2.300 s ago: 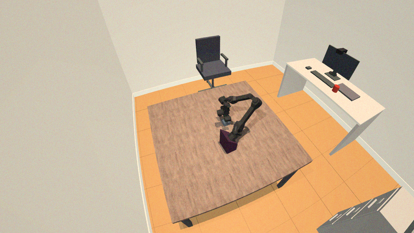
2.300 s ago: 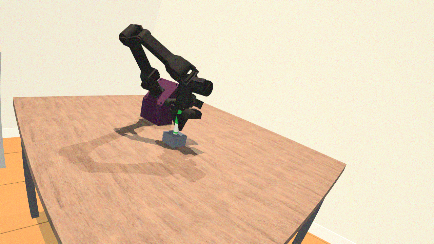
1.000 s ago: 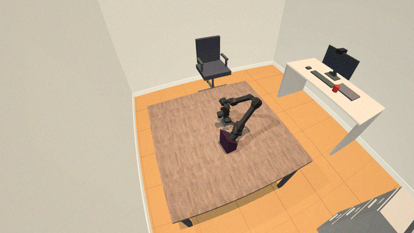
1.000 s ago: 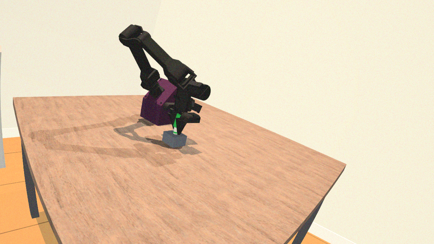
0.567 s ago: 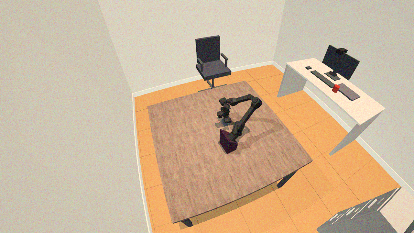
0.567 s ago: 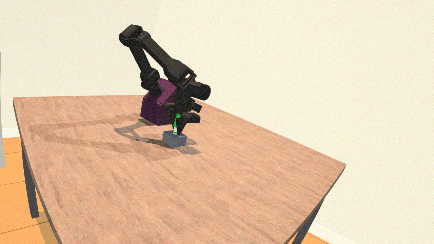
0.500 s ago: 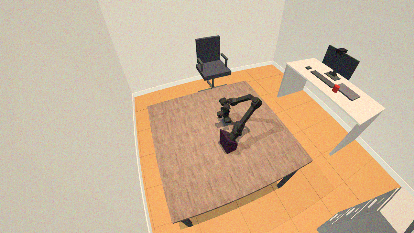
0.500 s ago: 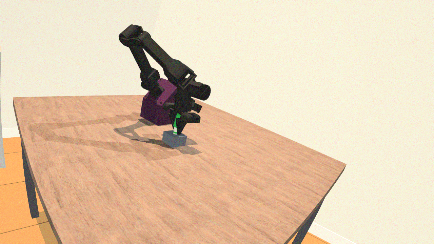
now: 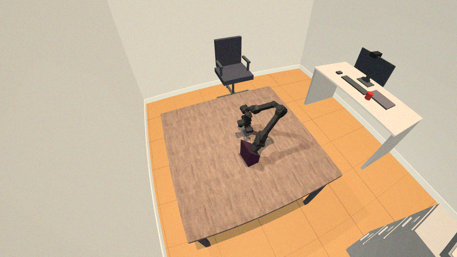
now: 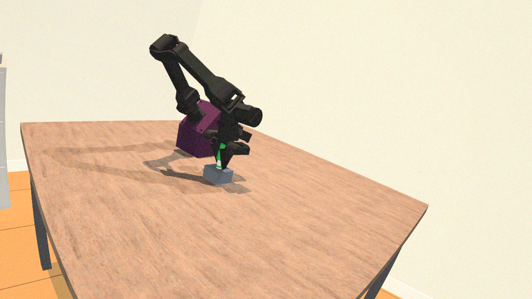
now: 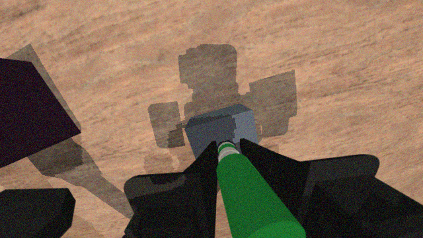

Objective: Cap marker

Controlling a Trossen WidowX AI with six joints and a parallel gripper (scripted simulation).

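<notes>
My gripper tip is now 1 cm to the left of the marker and 3 cm below it. Round my gripper tip: grey holder block: 1 cm to the right, 2 cm below; green cap: 5 cm above.
</notes>
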